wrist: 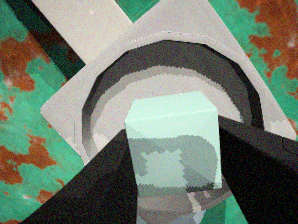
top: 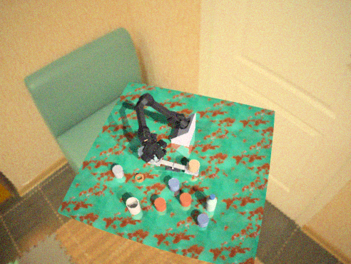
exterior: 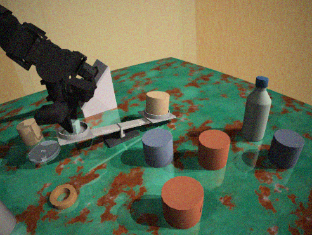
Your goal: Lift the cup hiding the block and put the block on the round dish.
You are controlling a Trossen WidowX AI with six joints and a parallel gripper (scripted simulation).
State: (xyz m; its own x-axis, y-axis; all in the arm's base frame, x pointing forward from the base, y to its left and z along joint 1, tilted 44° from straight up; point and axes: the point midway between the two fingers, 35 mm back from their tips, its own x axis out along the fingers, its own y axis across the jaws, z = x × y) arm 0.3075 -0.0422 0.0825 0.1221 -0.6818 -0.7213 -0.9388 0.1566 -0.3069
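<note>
Now: the round dish 120 mm to the right of my gripper tip, 80 mm below it and 60 mm behind it. From my gripper tip the other things lie so: balance beam 120 mm to the left, 40 mm below, 20 mm behind; then grey cylinder 190 mm to the right, 190 mm ahead, 40 mm below; then pale green block 10 mm above.
</note>
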